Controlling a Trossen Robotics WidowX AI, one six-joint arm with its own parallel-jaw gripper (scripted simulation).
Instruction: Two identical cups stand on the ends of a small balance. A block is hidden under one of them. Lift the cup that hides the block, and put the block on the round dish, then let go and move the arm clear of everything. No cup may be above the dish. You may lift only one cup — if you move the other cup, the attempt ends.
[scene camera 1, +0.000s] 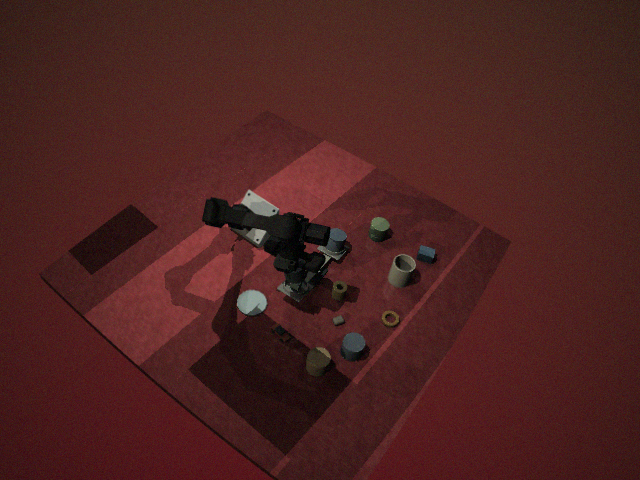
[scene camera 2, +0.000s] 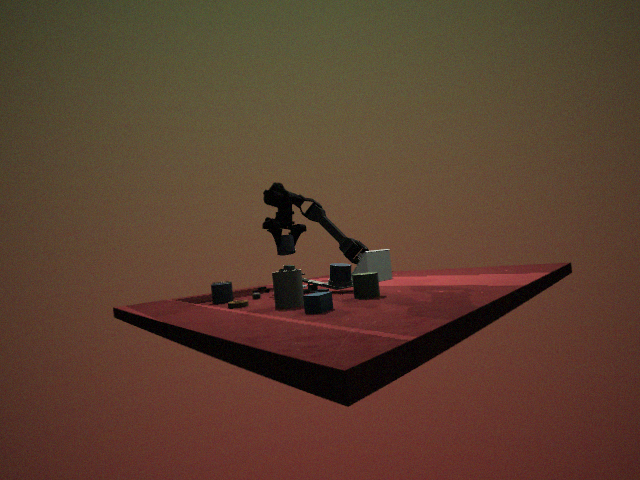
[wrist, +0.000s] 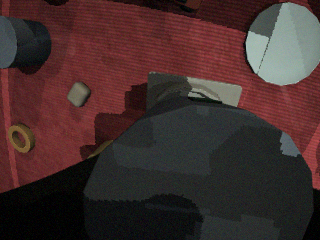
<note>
In view: the gripper (scene camera 1: 294, 271) and a balance (scene camera 1: 298, 296).
The balance is seen too in the wrist view (wrist: 160, 86). The gripper shows as well in scene camera 2 (scene camera 2: 285, 248) and in the wrist view (wrist: 188, 162).
</note>
